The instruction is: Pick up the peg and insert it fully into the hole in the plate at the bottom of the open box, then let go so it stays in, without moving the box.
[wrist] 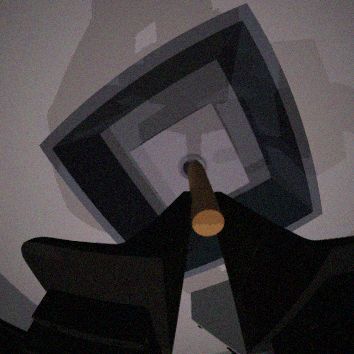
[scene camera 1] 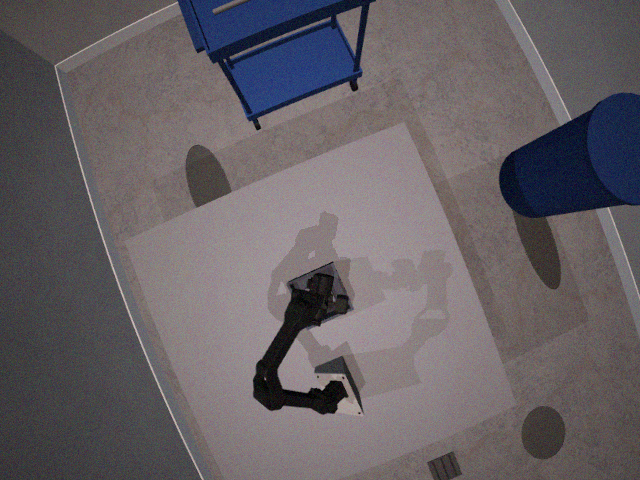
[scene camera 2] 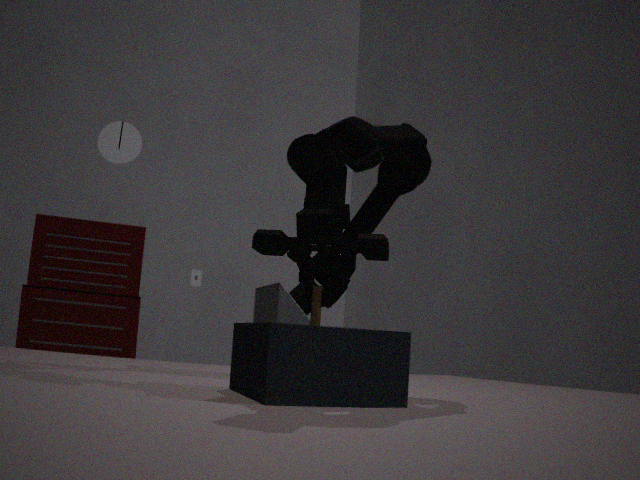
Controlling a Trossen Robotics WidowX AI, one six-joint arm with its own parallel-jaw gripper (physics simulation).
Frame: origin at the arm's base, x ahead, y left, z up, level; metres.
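Seen in the pictures: gripper, between the fingertips: (wrist: 201, 198) (scene camera 2: 316, 306); arm's base, origin of its link: (scene camera 1: 339, 388) (scene camera 2: 291, 309).
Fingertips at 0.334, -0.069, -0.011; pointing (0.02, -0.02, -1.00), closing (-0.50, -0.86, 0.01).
Offsets run from my fingertips to a thing's top centre, as dx, dy, dz.
The open dark box @[-0.002, +0.003, -0.030] (scene camera 1: 345, 290) (scene camera 2: 336, 366) (wrist: 150, 64) stands on the pale surface. At its bottom lies the pale plate @[-0.002, +0.003, -0.067] (wrist: 160, 165) with a round, ringed hole (wrist: 186, 166). The brown peg @[+0.002, -0.001, +0.029] (scene camera 2: 315, 312) (wrist: 206, 206) is roughly upright, its upper part above the box rim in scene camera 2. My gripper (scene camera 2: 315, 298) (wrist: 201, 198) is shut on the peg over the box. In the wrist view the peg's lower end overlaps the right part of the hole; whether it is inside or above the hole I cannot tell. The arm hides the peg in scene camera 1.
The arm's base is on a pale and grey sloped mount (scene camera 1: 350, 405) (scene camera 2: 267, 304) (wrist: 215, 305) near the box. Farther off are a blue cart (scene camera 1: 299, 67), a blue cylinder (scene camera 1: 555, 165) and a red drawer cabinet (scene camera 2: 85, 289).
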